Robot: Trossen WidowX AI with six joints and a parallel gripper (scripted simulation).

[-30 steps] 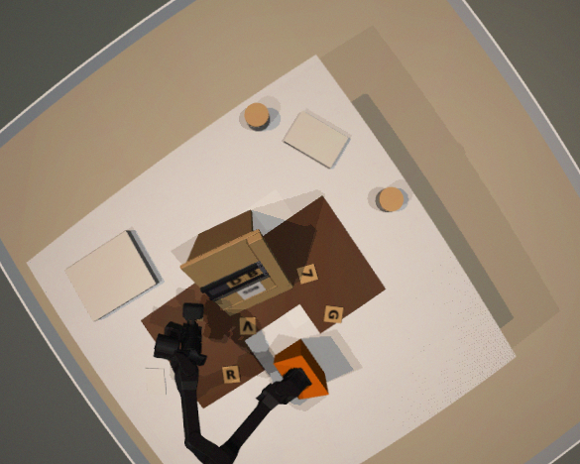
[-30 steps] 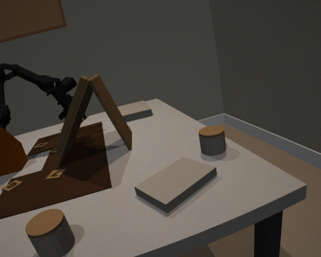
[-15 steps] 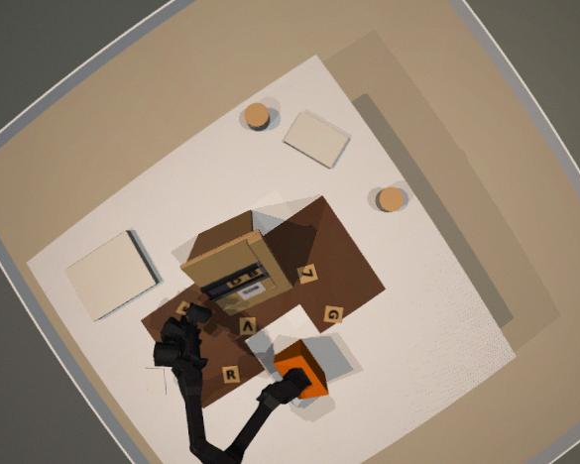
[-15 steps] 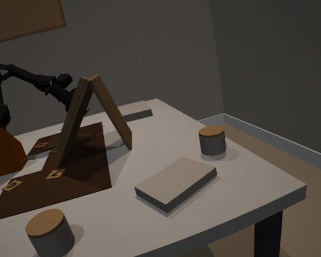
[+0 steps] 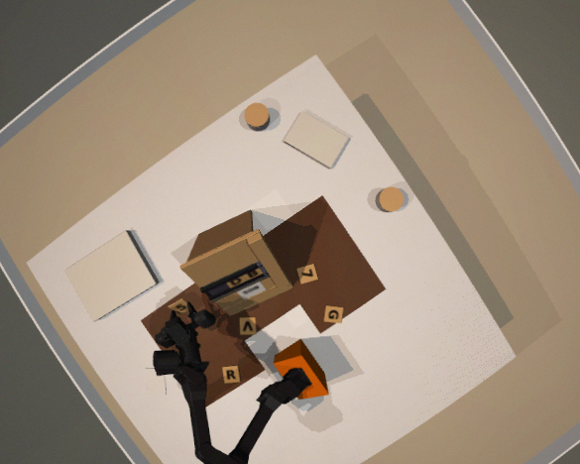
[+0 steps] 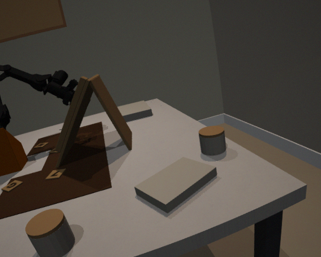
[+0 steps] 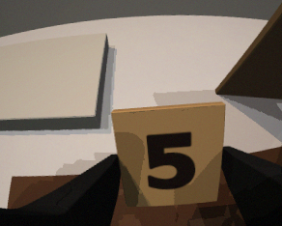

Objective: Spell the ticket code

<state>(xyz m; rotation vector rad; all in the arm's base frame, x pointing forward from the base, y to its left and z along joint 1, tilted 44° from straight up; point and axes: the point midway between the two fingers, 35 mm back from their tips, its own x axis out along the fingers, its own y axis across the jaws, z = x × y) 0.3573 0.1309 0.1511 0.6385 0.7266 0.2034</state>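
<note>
The white ticket lies 70 mm behind my gripper tip, 200 mm to the right of it and 70 mm below it. Also, from my gripper tip: brown mat (180 mm behind, 190 mm to the right, 150 mm below); pale card (180 mm behind, 290 mm to the left, 150 mm below); flat slab (230 mm ahead, 640 mm to the right, 140 mm below).
</note>
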